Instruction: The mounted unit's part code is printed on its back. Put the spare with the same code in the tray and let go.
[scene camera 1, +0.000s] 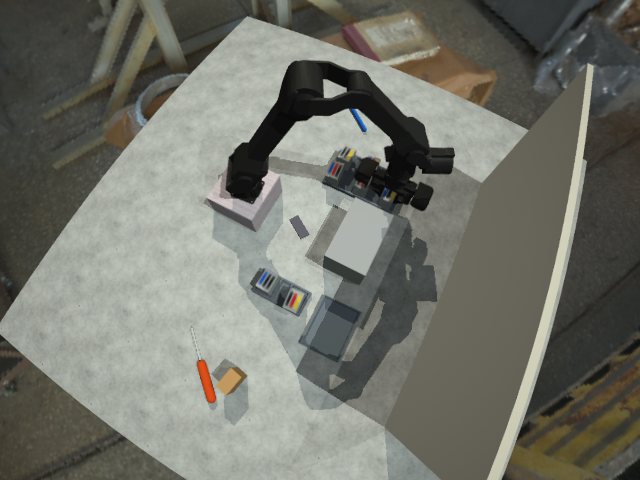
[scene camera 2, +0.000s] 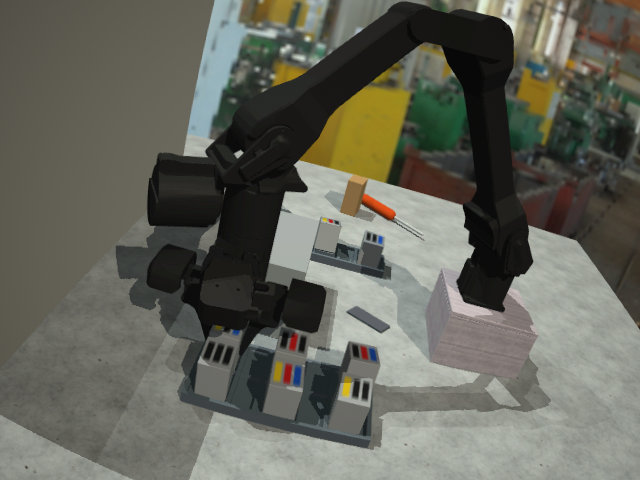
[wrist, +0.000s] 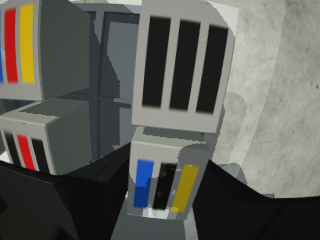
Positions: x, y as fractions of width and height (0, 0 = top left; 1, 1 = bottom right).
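Note:
There's the gripper, which you'd see at (scene camera 2: 0.35, 0.73), at (scene camera 1: 0.61, 0.42) and at (wrist: 0.51, 0.63). A spare (wrist: 0.52, 0.70) is visible too. There's also a wooden block (scene camera 2: 0.56, 0.39), but in the wrist view that block is out of frame. A mounted unit (scene camera 2: 0.46, 0.49) is in the scene as well, and so is a tall panel (scene camera 2: 0.15, 0.20), which scene camera 1 shows too (scene camera 1: 0.72, 0.84).

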